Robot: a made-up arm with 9 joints. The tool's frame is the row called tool. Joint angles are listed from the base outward. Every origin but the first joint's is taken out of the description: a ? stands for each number. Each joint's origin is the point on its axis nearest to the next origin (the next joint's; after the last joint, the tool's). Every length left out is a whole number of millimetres.
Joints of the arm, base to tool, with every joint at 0 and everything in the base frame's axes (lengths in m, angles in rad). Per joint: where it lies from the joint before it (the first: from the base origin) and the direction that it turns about. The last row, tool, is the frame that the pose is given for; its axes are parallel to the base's.
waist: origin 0 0 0.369 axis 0 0 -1
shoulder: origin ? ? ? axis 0 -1 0
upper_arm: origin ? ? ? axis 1 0 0
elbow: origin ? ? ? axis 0 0 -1
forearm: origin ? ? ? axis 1 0 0
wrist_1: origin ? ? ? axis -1 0 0
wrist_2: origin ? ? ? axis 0 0 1
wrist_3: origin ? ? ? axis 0 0 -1
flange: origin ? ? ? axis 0 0 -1
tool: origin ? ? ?
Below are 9 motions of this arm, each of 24 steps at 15 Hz.
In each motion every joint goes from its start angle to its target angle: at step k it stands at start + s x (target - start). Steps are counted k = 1, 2, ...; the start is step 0. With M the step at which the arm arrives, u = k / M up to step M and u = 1 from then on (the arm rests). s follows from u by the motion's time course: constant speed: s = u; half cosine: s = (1 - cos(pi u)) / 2; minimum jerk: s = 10 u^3 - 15 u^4 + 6 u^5.
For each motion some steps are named. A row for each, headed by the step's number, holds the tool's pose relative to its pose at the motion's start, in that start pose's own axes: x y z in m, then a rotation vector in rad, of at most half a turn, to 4 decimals.
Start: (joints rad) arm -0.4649 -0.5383 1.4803 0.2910 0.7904 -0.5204 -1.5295 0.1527 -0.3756
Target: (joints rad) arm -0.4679 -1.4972 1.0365 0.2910 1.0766 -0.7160 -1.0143 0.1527 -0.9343
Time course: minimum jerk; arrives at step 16
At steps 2, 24:
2: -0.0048 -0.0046 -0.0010 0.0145 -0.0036 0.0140
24: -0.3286 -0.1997 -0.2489 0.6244 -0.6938 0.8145

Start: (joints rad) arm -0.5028 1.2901 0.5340 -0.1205 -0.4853 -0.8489 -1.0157 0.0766 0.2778
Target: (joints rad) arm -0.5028 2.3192 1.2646 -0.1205 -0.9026 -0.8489 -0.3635 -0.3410 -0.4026
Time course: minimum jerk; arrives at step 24
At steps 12, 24:
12: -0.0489 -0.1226 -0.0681 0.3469 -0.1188 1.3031
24: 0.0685 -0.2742 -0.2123 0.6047 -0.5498 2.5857

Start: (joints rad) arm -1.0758 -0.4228 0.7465 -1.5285 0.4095 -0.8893 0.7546 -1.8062 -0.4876
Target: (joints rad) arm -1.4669 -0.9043 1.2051 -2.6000 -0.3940 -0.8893 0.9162 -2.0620 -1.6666
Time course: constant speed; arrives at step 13
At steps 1, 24:
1: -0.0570 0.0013 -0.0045 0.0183 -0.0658 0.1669
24: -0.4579 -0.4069 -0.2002 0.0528 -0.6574 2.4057

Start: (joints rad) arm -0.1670 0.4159 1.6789 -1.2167 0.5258 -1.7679 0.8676 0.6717 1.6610
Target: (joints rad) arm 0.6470 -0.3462 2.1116 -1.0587 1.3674 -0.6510 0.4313 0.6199 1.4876
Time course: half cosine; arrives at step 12
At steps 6, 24:
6: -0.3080 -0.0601 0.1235 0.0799 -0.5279 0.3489
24: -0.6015 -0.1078 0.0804 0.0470 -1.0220 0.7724

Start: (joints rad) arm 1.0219 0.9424 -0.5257 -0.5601 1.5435 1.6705 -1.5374 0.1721 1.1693
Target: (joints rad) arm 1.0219 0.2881 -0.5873 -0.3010 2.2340 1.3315 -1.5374 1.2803 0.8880
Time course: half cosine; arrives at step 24
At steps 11, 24:
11: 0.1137 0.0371 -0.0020 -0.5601 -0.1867 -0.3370
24: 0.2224 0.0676 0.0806 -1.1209 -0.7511 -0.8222

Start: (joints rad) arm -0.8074 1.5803 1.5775 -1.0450 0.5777 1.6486 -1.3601 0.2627 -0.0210
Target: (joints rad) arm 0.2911 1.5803 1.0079 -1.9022 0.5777 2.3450 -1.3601 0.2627 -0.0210
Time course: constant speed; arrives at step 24
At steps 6, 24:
6: -0.0431 -0.0738 -0.0578 0.0506 -0.3374 0.4370
24: 0.0744 -0.5248 -0.2110 0.4120 -0.6297 1.8254

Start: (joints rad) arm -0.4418 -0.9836 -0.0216 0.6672 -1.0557 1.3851 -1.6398 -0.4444 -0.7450
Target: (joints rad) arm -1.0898 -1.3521 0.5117 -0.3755 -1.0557 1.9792 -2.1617 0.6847 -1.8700
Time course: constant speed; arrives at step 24
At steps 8, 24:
8: 0.0518 -0.0044 0.0243 -0.0509 -0.4342 -0.4795
24: 0.0539 0.0095 0.1245 0.0732 -1.1373 -1.4192

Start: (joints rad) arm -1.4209 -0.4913 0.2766 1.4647 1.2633 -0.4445 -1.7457 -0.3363 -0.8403
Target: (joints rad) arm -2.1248 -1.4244 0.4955 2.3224 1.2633 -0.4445 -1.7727 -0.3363 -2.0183
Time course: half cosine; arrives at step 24
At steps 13, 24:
13: -0.4006 0.1484 -0.0927 -0.4824 -0.4722 0.9097
24: -0.5851 -0.0858 -0.2526 -0.9418 -0.7034 1.8245

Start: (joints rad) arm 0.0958 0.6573 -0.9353 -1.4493 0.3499 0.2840 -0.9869 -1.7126 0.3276
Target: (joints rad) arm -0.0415 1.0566 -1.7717 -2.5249 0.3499 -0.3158 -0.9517 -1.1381 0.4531
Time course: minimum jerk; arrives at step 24
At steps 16, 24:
16: 0.2585 -0.1775 -0.0599 0.5532 0.6748 -0.1513
24: 0.3145 -0.2364 -0.1435 0.7377 0.8924 -0.2413

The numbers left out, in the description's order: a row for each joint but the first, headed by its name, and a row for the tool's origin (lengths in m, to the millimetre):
shoulder: 0.052 0.387 0
upper_arm: -0.243 0 0.039
elbow: 0 0.098 -0.072
forearm: 0.078 -0.204 0
wrist_1: 0 -0.079 0.108
wrist_2: 0 0.085 0.133
wrist_3: -0.116 -0.106 0
flange: 0.074 0.076 0
tool: 0.054 0.104 0

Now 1 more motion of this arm.
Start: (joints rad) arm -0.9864 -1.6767 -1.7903 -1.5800 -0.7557 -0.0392 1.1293 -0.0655 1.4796
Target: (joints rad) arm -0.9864 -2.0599 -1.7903 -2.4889 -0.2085 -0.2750 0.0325 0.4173 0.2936
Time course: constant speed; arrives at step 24
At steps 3, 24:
3: -0.0064 -0.0006 0.0231 0.1131 -0.0675 0.0773
24: -0.0289 0.0475 0.1474 0.6750 -0.0590 0.8717

